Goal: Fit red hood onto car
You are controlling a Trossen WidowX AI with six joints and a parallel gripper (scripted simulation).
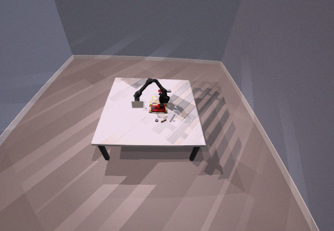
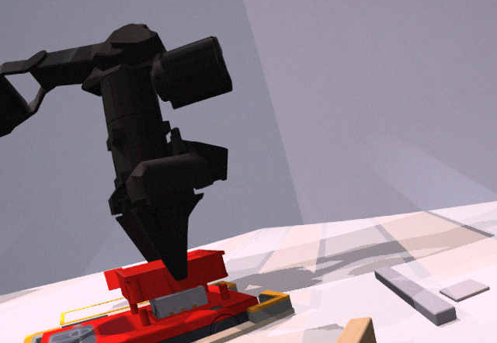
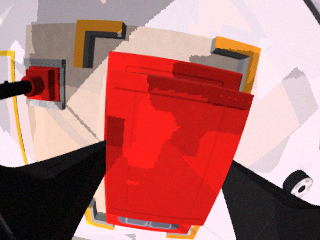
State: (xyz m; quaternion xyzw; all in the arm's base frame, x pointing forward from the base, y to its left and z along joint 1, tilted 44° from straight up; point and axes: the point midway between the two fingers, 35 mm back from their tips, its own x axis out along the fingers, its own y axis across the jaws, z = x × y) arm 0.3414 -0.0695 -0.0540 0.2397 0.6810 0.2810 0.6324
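Now: gripper tip 1 cm below the red hood. Round my gripper tip: yellow-cornered jig: 5 cm below, 3 cm to the left, 3 cm behind; wooden block: 20 cm to the right, 5 cm below, 4 cm ahead; grey engine block: 3 cm below, 1 cm to the left.
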